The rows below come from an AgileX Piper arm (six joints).
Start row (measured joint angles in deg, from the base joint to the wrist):
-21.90, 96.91, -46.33, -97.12, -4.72, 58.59
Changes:
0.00, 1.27, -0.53, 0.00, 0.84, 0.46
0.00, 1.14, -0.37, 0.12, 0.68, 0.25
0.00, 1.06, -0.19, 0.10, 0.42, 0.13
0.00, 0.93, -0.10, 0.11, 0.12, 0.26
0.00, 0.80, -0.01, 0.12, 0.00, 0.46
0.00, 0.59, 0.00, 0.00, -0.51, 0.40
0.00, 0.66, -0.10, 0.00, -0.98, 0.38
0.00, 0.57, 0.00, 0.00, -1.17, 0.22
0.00, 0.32, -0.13, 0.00, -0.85, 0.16
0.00, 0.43, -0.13, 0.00, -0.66, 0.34
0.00, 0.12, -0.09, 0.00, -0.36, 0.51
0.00, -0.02, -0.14, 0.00, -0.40, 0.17
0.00, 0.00, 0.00, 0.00, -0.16, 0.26
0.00, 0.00, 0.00, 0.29, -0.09, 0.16
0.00, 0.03, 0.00, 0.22, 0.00, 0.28
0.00, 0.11, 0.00, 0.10, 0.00, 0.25
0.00, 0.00, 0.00, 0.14, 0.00, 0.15
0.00, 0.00, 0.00, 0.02, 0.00, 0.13
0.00, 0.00, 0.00, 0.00, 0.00, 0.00
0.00, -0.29, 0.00, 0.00, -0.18, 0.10
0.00, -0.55, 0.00, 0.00, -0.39, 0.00
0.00, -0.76, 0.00, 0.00, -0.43, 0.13
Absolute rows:
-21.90, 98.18, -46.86, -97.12, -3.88, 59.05
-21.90, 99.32, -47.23, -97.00, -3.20, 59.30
-21.90, 100.38, -47.42, -96.90, -2.78, 59.43
-21.90, 101.31, -47.52, -96.79, -2.66, 59.69
-21.90, 102.11, -47.53, -96.67, -2.66, 60.15
-21.90, 102.70, -47.53, -96.67, -3.17, 60.55
-21.90, 103.36, -47.63, -96.67, -4.15, 60.93
-21.90, 103.93, -47.63, -96.67, -5.32, 61.15
-21.90, 104.25, -47.76, -96.67, -6.17, 61.31
-21.90, 104.68, -47.89, -96.67, -6.83, 61.65
-21.90, 104.80, -47.98, -96.67, -7.19, 62.16
-21.90, 104.78, -48.12, -96.67, -7.59, 62.33
-21.90, 104.78, -48.12, -96.67, -7.75, 62.59
-21.90, 104.78, -48.12, -96.38, -7.84, 62.75
-21.90, 104.81, -48.12, -96.16, -7.84, 63.03
-21.90, 104.92, -48.12, -96.06, -7.84, 63.28
-21.90, 104.92, -48.12, -95.92, -7.84, 63.43
-21.90, 104.92, -48.12, -95.90, -7.84, 63.56
-21.90, 104.92, -48.12, -95.90, -7.84, 63.56
-21.90, 104.63, -48.12, -95.90, -8.02, 63.66
-21.90, 104.08, -48.12, -95.90, -8.41, 63.66
-21.90, 103.32, -48.12, -95.90, -8.84, 63.79

